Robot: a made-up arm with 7 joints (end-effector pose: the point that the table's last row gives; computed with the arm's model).
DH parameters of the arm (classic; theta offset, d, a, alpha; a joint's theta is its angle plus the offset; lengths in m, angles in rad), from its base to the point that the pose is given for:
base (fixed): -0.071 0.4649 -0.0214 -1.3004
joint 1: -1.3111 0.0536 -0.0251 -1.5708
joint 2: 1.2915 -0.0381 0 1.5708
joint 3: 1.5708 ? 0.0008 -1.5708
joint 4: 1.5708 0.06 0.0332 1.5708
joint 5: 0 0.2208 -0.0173 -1.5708
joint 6: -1.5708 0 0.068 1.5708
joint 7: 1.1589 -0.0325 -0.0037 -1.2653
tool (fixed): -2.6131 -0.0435 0 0
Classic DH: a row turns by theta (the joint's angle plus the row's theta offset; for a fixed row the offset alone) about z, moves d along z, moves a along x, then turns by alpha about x.
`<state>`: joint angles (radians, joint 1 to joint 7).
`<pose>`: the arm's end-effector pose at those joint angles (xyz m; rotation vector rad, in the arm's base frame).
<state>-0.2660 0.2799 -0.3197 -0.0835 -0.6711 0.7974 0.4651</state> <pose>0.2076 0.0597 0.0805 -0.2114 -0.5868 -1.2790</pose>
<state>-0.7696 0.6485 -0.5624 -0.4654 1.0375 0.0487 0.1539</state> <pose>0.3402 0.0242 0.3987 -2.1595 0.9767 1.7786</pose>
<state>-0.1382 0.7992 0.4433 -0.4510 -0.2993 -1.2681 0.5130</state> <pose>0.1309 0.2494 0.5066 -1.7280 2.3781 0.5989</pose>
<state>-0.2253 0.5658 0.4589 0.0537 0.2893 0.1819 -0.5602</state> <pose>0.2046 0.3899 0.2083 0.6156 -0.5386 -1.7179</pose>
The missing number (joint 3, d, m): -0.2839
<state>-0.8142 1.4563 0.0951 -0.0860 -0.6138 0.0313 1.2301</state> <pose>0.2741 0.3383 0.6594 1.8826 -1.3543 -0.1302</pose>
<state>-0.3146 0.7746 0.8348 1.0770 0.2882 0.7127 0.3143</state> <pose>-0.0363 0.5170 0.0811 0.3994 0.4587 -0.3114</pose>
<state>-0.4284 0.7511 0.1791 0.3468 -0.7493 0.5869 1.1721</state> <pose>0.2569 0.4048 0.1821 0.8200 -0.1807 -0.2598</pose>
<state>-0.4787 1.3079 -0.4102 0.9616 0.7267 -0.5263 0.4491</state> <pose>0.2398 0.5674 0.3024 1.4387 0.4877 -2.3260</pose>
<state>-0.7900 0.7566 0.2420 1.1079 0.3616 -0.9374 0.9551</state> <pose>0.3592 0.4420 0.2388 1.8535 -1.0207 -0.6541</pose>
